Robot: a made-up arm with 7 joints. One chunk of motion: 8 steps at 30 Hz.
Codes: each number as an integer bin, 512 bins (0 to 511) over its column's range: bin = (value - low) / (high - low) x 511, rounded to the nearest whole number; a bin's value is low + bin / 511 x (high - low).
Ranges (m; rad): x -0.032..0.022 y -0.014..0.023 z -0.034..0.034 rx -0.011..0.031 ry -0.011..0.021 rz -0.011..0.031
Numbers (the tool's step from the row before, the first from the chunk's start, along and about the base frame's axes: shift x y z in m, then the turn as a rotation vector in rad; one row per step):
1: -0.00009 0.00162 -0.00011 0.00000 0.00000 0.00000
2: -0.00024 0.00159 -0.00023 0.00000 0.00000 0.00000
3: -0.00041 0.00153 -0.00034 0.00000 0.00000 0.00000
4: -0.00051 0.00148 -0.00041 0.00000 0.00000 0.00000
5: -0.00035 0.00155 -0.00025 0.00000 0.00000 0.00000
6: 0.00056 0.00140 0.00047 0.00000 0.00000 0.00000
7: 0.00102 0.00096 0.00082 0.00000 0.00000 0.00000
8: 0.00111 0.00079 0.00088 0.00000 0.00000 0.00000
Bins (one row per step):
1: 302 216 255 134 176 134
2: 301 215 254 134 176 134
3: 299 214 253 134 176 134
4: 298 214 252 134 176 134
5: 300 215 254 134 176 134
6: 308 213 259 134 176 134
7: 312 207 262 134 176 134
8: 313 204 262 134 176 134

